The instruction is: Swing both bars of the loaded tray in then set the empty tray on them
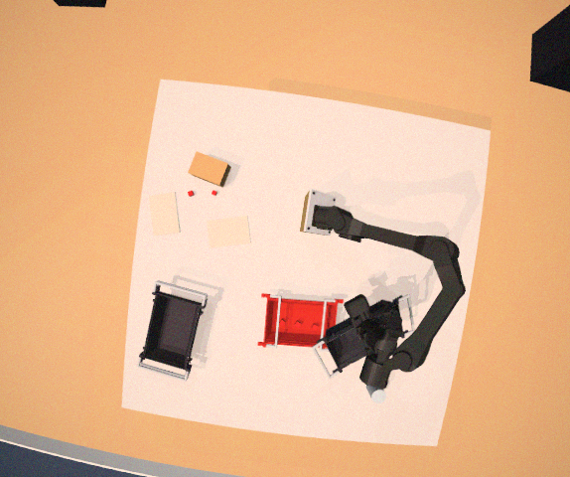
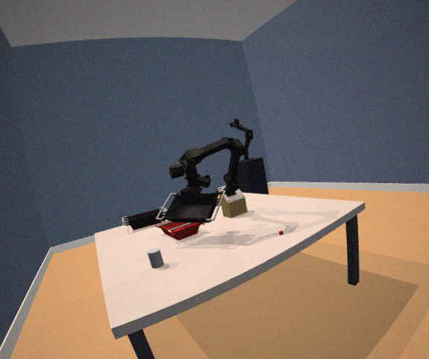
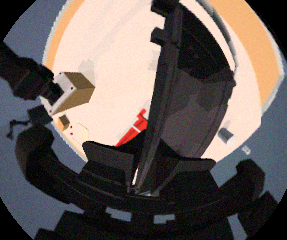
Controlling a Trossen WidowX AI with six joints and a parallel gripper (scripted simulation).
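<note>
The black tray lies 60 mm ahead of my gripper tip and 40 mm to the left of it. Also, from my gripper tip: grey cylinder 310 mm ahead, 170 mm to the left, 140 mm below; then tan box 550 mm to the right, 410 mm behind, 140 mm below.
</note>
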